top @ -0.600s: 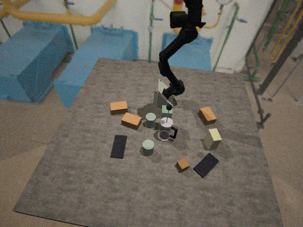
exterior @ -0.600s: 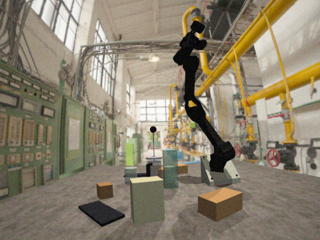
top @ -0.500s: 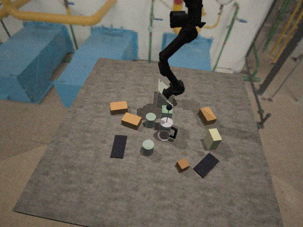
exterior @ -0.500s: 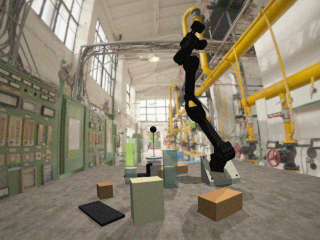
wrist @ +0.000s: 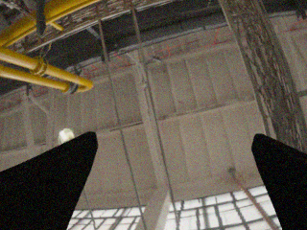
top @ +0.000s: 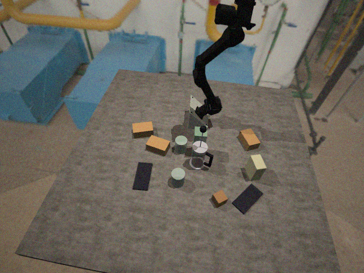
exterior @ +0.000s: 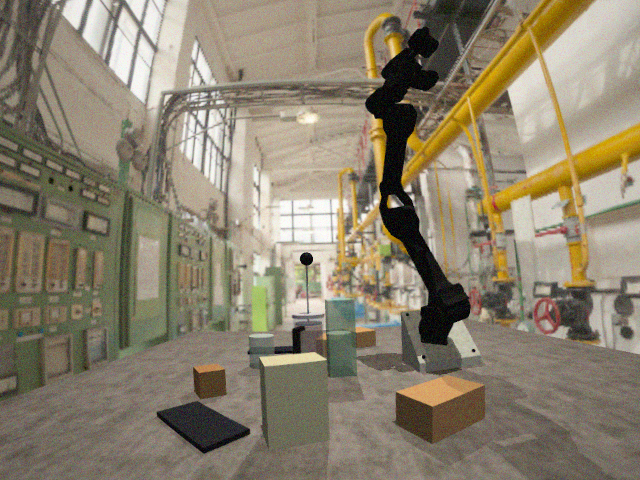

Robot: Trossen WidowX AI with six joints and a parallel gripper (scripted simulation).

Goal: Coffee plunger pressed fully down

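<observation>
The coffee press is 320 mm ahead of my gripper tip, 30 mm to the right of it and 690 mm below it. The rest, counted from my gripper tip: cream block: 290 mm ahead, 240 mm to the left, 770 mm below; then green block: 240 mm ahead, 60 mm to the right, 730 mm below.
</observation>
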